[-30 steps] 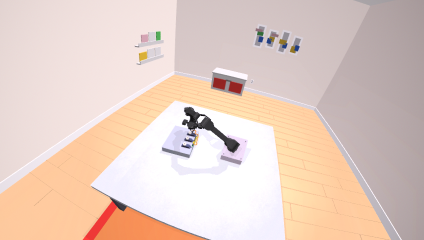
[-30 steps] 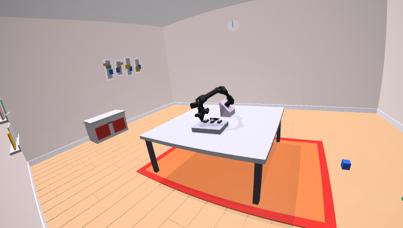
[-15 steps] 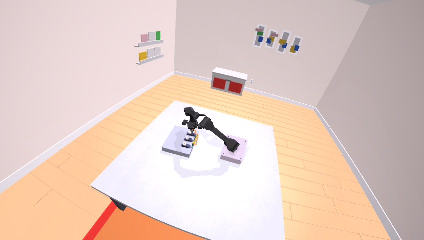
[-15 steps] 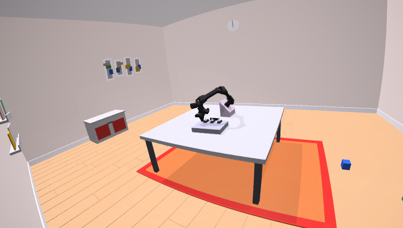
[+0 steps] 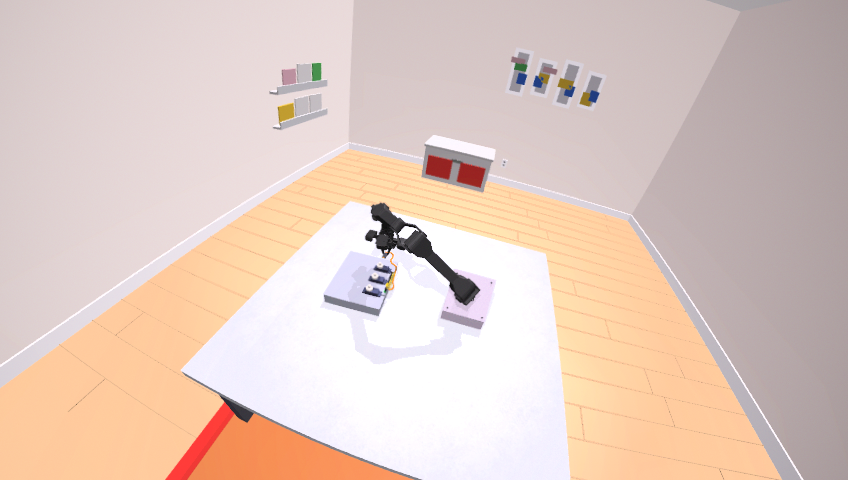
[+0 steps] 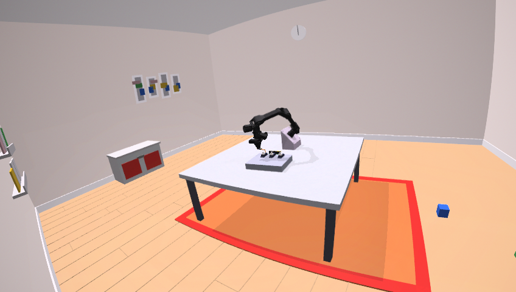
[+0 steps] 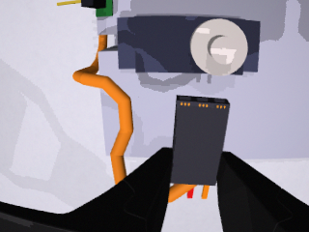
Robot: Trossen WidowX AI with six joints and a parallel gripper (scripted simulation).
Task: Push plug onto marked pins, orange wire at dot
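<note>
Now: the yellow band 4 cm behind my gripper tip, 15 cm to the left of it and 3 cm below it. From my gripper tip the other things lie so: dark dot (4 cm behind, 14 cm to the left, 3 cm below); then green board (4 cm behind, 12 cm to the left, 6 cm below); then grey printed holder (11 cm ahead, 11 cm to the left, 8 cm below).
</note>
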